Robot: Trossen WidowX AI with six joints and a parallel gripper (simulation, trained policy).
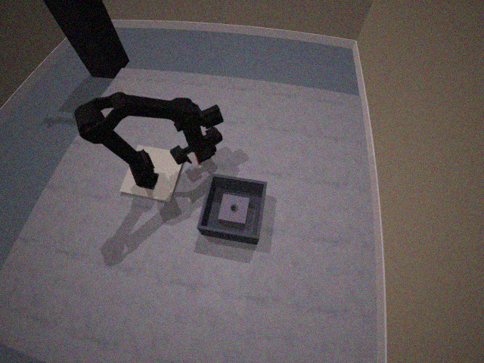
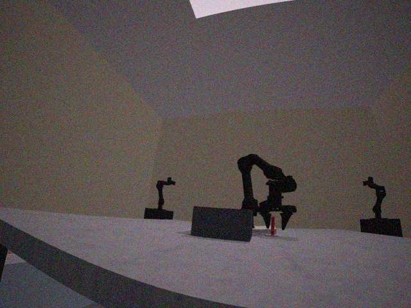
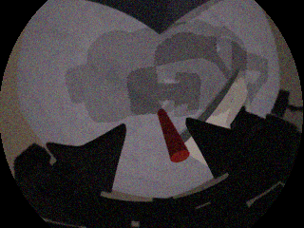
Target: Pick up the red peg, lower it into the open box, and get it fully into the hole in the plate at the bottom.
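Right now the red peg is 1 cm to the right of my gripper tip, 1 cm behind it and 1 cm above it. Also, from my gripper tip: grey plate (19 cm to the right, 18 cm ahead, 2 cm above); then dark box (19 cm to the right, 18 cm ahead).
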